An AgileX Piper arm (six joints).
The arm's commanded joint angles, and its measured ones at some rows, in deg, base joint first. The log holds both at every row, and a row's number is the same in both.
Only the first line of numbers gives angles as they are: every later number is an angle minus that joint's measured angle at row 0.
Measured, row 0:
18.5, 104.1, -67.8, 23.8, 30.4, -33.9
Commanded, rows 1 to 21:
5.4, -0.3, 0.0, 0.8, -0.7, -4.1
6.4, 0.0, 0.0, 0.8, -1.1, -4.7
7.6, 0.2, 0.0, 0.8, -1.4, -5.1
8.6, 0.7, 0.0, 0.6, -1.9, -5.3
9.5, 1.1, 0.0, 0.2, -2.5, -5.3
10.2, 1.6, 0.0, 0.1, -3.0, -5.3
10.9, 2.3, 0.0, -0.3, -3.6, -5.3
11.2, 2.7, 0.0, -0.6, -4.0, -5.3
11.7, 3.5, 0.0, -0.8, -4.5, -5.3
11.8, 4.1, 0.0, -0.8, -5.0, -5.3
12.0, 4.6, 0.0, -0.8, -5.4, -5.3
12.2, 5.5, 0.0, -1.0, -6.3, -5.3
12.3, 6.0, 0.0, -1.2, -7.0, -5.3
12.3, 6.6, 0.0, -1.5, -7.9, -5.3
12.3, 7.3, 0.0, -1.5, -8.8, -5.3
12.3, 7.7, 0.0, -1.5, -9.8, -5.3
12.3, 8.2, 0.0, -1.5, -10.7, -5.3
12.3, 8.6, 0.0, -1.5, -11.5, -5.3
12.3, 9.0, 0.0, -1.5, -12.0, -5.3
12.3, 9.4, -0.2, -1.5, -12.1, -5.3
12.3, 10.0, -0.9, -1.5, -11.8, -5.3
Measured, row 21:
12.3, 8.5, 0.0, -0.9, -10.1, -4.8
